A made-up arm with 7 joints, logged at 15 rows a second.
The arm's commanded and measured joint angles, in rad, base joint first. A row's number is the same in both.
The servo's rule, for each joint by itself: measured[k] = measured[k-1] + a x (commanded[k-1-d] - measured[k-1]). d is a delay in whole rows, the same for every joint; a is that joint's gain. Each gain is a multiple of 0.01, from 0.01 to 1. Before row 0 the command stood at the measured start. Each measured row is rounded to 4 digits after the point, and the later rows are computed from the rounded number. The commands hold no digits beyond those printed.
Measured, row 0: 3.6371 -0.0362 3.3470 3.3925 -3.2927 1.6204 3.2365
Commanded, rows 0 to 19: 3.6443 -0.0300 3.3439 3.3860 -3.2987 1.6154 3.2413; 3.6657 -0.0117 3.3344 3.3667 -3.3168 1.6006 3.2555; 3.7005 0.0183 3.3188 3.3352 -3.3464 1.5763 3.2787; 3.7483 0.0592 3.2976 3.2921 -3.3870 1.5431 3.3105; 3.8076 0.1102 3.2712 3.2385 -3.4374 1.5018 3.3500; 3.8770 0.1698 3.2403 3.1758 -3.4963 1.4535 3.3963; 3.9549 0.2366 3.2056 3.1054 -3.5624 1.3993 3.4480; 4.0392 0.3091 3.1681 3.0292 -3.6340 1.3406 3.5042; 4.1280 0.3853 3.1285 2.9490 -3.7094 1.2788 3.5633; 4.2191 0.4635 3.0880 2.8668 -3.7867 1.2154 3.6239; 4.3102 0.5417 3.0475 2.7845 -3.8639 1.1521 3.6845; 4.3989 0.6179 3.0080 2.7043 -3.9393 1.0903 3.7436; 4.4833 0.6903 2.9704 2.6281 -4.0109 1.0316 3.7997; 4.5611 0.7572 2.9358 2.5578 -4.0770 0.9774 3.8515; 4.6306 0.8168 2.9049 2.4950 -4.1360 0.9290 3.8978; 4.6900 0.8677 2.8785 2.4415 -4.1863 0.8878 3.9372; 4.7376 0.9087 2.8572 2.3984 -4.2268 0.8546 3.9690; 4.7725 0.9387 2.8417 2.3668 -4.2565 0.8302 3.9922; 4.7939 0.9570 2.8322 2.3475 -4.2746 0.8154 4.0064; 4.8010 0.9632 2.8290 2.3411 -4.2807 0.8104 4.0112
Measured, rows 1 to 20: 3.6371 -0.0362 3.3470 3.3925 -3.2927 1.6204 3.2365; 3.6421 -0.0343 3.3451 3.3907 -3.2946 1.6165 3.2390; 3.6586 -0.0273 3.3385 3.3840 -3.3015 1.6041 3.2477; 3.6879 -0.0132 3.3263 3.3703 -3.3154 1.5824 3.2641; 3.7302 0.0092 3.3085 3.3484 -3.3376 1.5517 3.2887; 3.7844 0.0405 3.2854 3.3176 -3.3685 1.5128 3.3212; 3.8492 0.0806 3.2574 3.2779 -3.4081 1.4665 3.3610; 3.9232 0.1290 3.2253 3.2296 -3.4559 1.4141 3.4071; 4.0044 0.1848 3.1898 3.1735 -3.5111 1.3568 3.4586; 4.0909 0.2470 3.1518 3.1106 -3.5726 1.2960 3.5141; 4.1806 0.3141 3.1122 3.0423 -3.6390 1.2331 3.5723; 4.2713 0.3847 3.0721 2.9701 -3.7087 1.1699 3.6318; 4.3606 0.4570 3.0324 2.8957 -3.7802 1.1078 3.6911; 4.4465 0.5293 2.9940 2.8208 -3.8517 1.0484 3.7487; 4.5267 0.5999 2.9579 2.7472 -3.9215 0.9930 3.8032; 4.5994 0.6671 2.9250 2.6766 -3.9880 0.9431 3.8533; 4.6628 0.7293 2.8962 2.6108 -4.0495 0.9000 3.8978; 4.7152 0.7849 2.8720 2.5513 -4.1045 0.8646 3.9355; 4.7553 0.8326 2.8532 2.4996 -4.1516 0.8378 3.9656; 4.7823 0.8712 2.8402 2.4570 -4.1897 0.8203 3.9872
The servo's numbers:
d 1
a 0.70 0.31 0.62 0.28 0.31 0.78 0.53

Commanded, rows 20 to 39: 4.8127 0.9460 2.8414 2.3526 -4.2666 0.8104 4.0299; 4.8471 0.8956 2.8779 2.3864 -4.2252 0.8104 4.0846; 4.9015 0.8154 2.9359 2.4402 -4.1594 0.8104 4.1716; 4.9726 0.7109 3.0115 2.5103 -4.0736 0.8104 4.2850; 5.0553 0.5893 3.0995 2.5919 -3.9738 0.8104 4.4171; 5.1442 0.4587 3.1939 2.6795 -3.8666 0.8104 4.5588; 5.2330 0.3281 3.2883 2.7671 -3.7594 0.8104 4.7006; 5.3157 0.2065 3.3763 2.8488 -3.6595 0.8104 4.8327; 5.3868 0.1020 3.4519 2.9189 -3.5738 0.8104 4.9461; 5.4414 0.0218 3.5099 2.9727 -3.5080 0.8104 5.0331; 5.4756 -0.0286 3.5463 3.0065 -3.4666 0.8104 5.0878; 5.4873 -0.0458 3.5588 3.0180 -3.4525 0.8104 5.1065; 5.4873 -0.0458 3.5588 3.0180 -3.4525 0.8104 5.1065; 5.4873 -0.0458 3.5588 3.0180 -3.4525 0.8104 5.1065; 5.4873 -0.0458 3.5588 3.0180 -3.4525 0.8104 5.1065; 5.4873 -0.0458 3.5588 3.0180 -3.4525 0.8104 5.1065; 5.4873 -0.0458 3.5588 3.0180 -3.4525 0.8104 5.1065; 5.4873 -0.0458 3.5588 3.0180 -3.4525 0.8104 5.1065; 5.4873 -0.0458 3.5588 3.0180 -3.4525 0.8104 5.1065; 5.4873 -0.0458 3.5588 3.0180 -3.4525 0.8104 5.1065
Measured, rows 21 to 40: 4.7954 0.8997 2.8333 2.4245 -4.2179 0.8126 3.9999; 4.8075 0.9141 2.8383 2.4044 -4.2330 0.8109 4.0158; 4.8352 0.9084 2.8629 2.3994 -4.2306 0.8105 4.0523; 4.8816 0.8796 2.9082 2.4108 -4.2085 0.8104 4.1155; 4.9453 0.8273 2.9722 2.4387 -4.1667 0.8104 4.2053; 5.0223 0.7535 3.0511 2.4816 -4.1069 0.8104 4.3176; 5.1076 0.6621 3.1396 2.5370 -4.0324 0.8104 4.4454; 5.1954 0.5586 3.2318 2.6014 -3.9478 0.8104 4.5807; 5.2796 0.4494 3.3214 2.6707 -3.8584 0.8104 4.7143; 5.3546 0.3417 3.4023 2.7402 -3.7702 0.8104 4.8372; 5.4154 0.2425 3.4690 2.8053 -3.6889 0.8104 4.9410; 5.4575 0.1585 3.5169 2.8616 -3.6200 0.8104 5.0188; 5.4784 0.0952 3.5429 2.9054 -3.5681 0.8104 5.0653; 5.4846 0.0515 3.5528 2.9369 -3.5323 0.8104 5.0871; 5.4865 0.0213 3.5565 2.9596 -3.5076 0.8104 5.0974; 5.4871 0.0005 3.5579 2.9760 -3.4905 0.8104 5.1022; 5.4872 -0.0139 3.5585 2.9878 -3.4787 0.8104 5.1045; 5.4873 -0.0238 3.5587 2.9963 -3.4706 0.8104 5.1056; 5.4873 -0.0306 3.5588 3.0024 -3.4650 0.8104 5.1061; 5.4873 -0.0353 3.5588 3.0068 -3.4611 0.8104 5.1063
